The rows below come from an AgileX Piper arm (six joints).
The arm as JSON. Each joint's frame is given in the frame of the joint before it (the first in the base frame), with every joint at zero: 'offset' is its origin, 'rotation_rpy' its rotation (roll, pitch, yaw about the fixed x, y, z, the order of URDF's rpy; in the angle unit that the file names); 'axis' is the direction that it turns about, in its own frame. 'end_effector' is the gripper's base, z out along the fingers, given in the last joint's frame.
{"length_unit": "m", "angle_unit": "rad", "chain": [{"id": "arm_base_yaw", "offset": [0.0, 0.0, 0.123], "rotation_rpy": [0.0, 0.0, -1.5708], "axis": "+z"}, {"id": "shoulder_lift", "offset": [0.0, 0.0, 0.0], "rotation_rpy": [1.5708, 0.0, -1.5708], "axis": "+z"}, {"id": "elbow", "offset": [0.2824, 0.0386, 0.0], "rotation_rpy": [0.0, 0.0, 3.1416], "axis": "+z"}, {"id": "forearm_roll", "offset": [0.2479, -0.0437, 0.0], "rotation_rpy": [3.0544, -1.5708, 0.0], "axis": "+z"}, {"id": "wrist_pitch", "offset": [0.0, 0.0, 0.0], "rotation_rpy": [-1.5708, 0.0, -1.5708], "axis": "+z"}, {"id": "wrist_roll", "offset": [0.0, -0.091, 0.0], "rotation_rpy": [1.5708, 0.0, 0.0], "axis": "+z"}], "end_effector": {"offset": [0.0, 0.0, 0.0], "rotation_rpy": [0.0, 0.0, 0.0]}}
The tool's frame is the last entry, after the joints.
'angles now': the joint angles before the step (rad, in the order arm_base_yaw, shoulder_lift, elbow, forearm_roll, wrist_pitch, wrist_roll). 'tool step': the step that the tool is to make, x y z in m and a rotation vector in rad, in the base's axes. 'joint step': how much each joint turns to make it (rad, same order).
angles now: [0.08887, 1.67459, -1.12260, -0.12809, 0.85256, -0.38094]
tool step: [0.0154, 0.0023, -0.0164, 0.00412, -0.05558, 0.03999]
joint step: [-0.00010, 0.05872, -0.00080, 0.00004, -0.11717, -0.02820]
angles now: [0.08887, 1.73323, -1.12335, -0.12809, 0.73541, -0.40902]
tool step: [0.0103, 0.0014, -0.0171, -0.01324, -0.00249, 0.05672]
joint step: [0.00005, 0.05839, -0.00565, -0.00105, -0.05891, -0.05251]
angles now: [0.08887, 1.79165, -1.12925, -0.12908, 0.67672, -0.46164]
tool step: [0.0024, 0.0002, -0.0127, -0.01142, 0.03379, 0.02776]
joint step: [-0.00015, 0.03637, 0.00004, 0.00005, -0.00410, -0.02894]
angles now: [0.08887, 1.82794, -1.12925, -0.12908, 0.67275, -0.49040]
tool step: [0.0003, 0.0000, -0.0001, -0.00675, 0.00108, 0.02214]
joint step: [-0.00008, 0.00105, -0.00110, 0.00001, -0.00015, -0.02326]
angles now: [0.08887, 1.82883, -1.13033, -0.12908, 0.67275, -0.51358]
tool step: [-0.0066, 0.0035, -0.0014, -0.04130, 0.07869, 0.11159]
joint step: [0.01381, 0.00003, -0.00104, -0.00091, 0.07480, -0.10903]
